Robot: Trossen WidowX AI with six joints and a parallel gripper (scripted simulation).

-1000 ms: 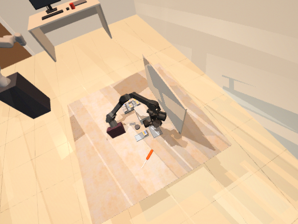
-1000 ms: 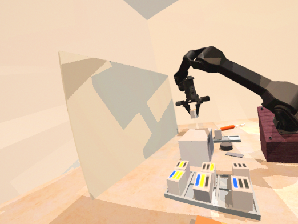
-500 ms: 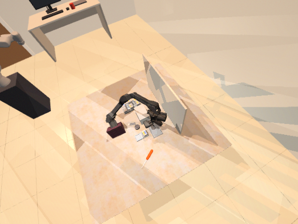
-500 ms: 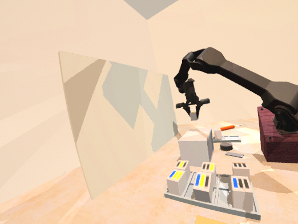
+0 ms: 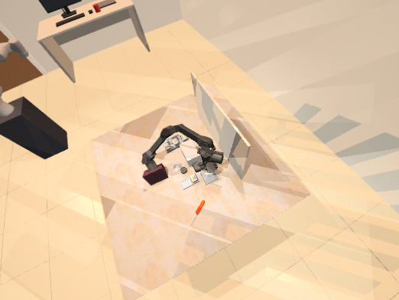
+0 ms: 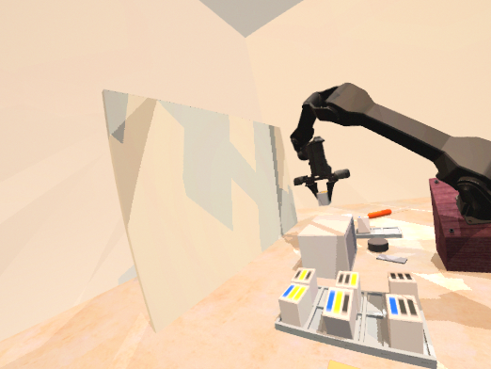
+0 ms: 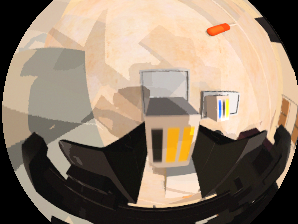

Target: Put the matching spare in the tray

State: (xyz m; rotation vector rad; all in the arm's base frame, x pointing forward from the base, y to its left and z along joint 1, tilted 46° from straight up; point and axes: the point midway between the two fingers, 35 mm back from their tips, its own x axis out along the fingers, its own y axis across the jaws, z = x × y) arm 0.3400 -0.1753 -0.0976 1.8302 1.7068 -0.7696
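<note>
Right now the grey tray is 10 mm behind my gripper tip, 10 mm to the left of it and 110 mm below it. From my gripper tip the other things lie so: black puck (150 mm behind, 120 mm to the left, 110 mm below); grey holder (150 mm behind, 20 mm to the left, 110 mm below); spare block (20 mm above).
</note>
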